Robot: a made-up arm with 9 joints. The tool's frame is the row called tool.
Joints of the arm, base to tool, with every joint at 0 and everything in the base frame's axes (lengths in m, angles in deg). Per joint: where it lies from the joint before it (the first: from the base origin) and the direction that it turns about. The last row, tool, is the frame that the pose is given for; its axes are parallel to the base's.
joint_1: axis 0 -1 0 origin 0 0 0.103
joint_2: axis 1 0 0 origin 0.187 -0.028 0.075
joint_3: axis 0 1 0 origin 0.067 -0.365 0.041
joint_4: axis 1 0 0 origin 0.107 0.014 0.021
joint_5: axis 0 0 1 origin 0.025 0.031 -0.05
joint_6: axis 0 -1 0 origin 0.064 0.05 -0.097
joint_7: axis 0 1 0 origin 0.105 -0.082 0.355
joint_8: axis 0 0 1 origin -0.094 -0.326 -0.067
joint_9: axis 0 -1 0 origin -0.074 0.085 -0.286
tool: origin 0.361 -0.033 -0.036
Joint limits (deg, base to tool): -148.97..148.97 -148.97..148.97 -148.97..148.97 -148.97..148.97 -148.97..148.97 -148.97..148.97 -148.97..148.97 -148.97..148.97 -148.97..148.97
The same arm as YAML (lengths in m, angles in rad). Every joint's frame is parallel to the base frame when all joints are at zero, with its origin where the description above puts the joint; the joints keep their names.
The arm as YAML. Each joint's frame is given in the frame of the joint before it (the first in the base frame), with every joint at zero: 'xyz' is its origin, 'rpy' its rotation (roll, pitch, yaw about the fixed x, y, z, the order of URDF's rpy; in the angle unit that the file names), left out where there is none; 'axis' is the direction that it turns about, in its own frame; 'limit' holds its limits. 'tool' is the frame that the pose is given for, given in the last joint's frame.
units:
  length: m
  angle: rad
joints:
  - name: joint_1
    type: revolute
    origin:
      xyz: [0.0, 0.0, 0.103]
    axis: "-y"
    limit:
      lower: -2.6
      upper: 2.6
  - name: joint_2
    type: revolute
    origin:
      xyz: [0.187, -0.028, 0.075]
    axis: "+x"
    limit:
      lower: -2.6
      upper: 2.6
  - name: joint_3
    type: revolute
    origin:
      xyz: [0.067, -0.365, 0.041]
    axis: "+y"
    limit:
      lower: -2.6
      upper: 2.6
  - name: joint_4
    type: revolute
    origin:
      xyz: [0.107, 0.014, 0.021]
    axis: "+x"
    limit:
      lower: -2.6
      upper: 2.6
  - name: joint_5
    type: revolute
    origin:
      xyz: [0.025, 0.031, -0.05]
    axis: "+z"
    limit:
      lower: -2.6
      upper: 2.6
  - name: joint_6
    type: revolute
    origin:
      xyz: [0.064, 0.05, -0.097]
    axis: "-y"
    limit:
      lower: -2.6
      upper: 2.6
  - name: joint_7
    type: revolute
    origin:
      xyz: [0.105, -0.082, 0.355]
    axis: "+y"
    limit:
      lower: -2.6
      upper: 2.6
  - name: joint_8
    type: revolute
    origin:
      xyz: [-0.094, -0.326, -0.067]
    axis: "+z"
    limit:
      lower: -2.6
      upper: 2.6
  - name: joint_9
    type: revolute
    origin:
      xyz: [-0.074, 0.085, -0.286]
    axis: "-y"
    limit:
      lower: -2.6
      upper: 2.6
tool:
  origin:
    xyz: [0.361, -0.033, -0.036]

